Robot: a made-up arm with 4 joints. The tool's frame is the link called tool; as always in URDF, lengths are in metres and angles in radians. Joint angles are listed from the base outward.
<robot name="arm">
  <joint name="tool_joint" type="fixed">
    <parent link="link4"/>
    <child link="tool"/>
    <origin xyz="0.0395 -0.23 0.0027"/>
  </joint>
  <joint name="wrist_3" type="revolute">
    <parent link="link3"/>
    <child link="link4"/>
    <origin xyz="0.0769 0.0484 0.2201"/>
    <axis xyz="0 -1 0"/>
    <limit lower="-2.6" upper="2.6"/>
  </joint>
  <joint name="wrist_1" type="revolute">
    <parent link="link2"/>
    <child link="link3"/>
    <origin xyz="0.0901 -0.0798 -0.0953"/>
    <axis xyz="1 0 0"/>
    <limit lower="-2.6" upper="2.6"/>
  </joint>
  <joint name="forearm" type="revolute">
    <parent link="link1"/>
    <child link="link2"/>
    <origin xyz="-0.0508 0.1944 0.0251"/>
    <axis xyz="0 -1 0"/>
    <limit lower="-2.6" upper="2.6"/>
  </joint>
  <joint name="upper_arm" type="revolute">
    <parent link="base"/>
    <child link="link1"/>
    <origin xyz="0 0 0.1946"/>
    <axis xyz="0 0 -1"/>
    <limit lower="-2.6" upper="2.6"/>
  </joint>
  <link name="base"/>
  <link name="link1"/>
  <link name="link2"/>
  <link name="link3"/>
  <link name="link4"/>
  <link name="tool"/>
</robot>
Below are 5 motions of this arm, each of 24 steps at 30 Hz.
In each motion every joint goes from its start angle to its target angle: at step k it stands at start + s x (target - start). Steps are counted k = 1, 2, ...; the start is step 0. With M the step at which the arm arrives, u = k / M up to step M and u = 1 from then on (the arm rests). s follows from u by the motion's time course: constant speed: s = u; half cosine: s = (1 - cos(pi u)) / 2; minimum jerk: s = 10 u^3 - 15 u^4 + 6 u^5.
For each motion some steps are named. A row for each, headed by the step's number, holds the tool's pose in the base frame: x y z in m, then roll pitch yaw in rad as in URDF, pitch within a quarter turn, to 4 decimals.
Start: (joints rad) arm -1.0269 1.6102 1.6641 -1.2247
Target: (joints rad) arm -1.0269 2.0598 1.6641 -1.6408
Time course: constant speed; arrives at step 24
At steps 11, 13, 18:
11: 0.1408 0.1377 0.4614 -0.2464 -0.1281 2.7260
13: 0.1359 0.1303 0.4690 -0.2828 -0.0899 2.7209
18: 0.1236 0.1108 0.4865 -0.3749 0.0026 2.6970

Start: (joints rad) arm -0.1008 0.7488 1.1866 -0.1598
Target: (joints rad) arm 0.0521 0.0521 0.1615 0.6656
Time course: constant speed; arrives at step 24
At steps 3, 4, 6, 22, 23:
3: 0.2145 -0.1497 0.2319 1.0215 -0.6330 0.1429
4: 0.2065 -0.1546 0.2348 1.0021 -0.6208 0.0985
6: 0.1909 -0.1624 0.2423 0.9555 -0.6020 0.0173
22: 0.1306 -0.1265 0.3383 0.3191 -0.6849 -0.2177
23: 0.1318 -0.1192 0.3437 0.2666 -0.6963 -0.2024

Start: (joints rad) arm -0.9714 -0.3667 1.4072 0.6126
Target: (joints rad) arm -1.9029 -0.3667 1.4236 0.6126
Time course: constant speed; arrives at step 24
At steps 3, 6, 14, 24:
3: 0.1615 -0.0288 -0.0707 1.2278 0.2085 0.4690
6: 0.1635 -0.0099 -0.0712 1.2294 0.2096 0.5851
14: 0.1579 0.0400 -0.0726 1.2337 0.2126 0.8945
24: 0.1303 0.0958 -0.0743 1.2390 0.2163 1.2813

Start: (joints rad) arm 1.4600 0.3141 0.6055 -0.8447
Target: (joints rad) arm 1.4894 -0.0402 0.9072 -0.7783
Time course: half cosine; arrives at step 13
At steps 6, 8, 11, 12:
6: -0.1339 -0.1684 0.1769 0.8237 0.4376 -0.9014
8: -0.1365 -0.1651 0.1412 0.9355 0.4574 -0.8626
11: -0.1381 -0.1558 0.1016 1.0629 0.4754 -0.8242
12: -0.1383 -0.1538 0.0953 1.0835 0.4779 -0.8185

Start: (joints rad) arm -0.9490 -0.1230 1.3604 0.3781
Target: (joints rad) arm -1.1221 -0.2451 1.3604 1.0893
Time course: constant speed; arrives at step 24
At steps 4, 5, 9, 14, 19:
4: 0.1968 0.0070 -0.0292 1.3182 0.0271 0.4929
5: 0.1965 0.0063 -0.0297 1.3151 0.0241 0.4714
9: 0.1952 0.0035 -0.0318 1.3020 0.0105 0.3856
14: 0.1933 -0.0005 -0.0340 1.2856 -0.0106 0.2791
19: 0.1911 -0.0048 -0.0359 1.2699 -0.0364 0.1737

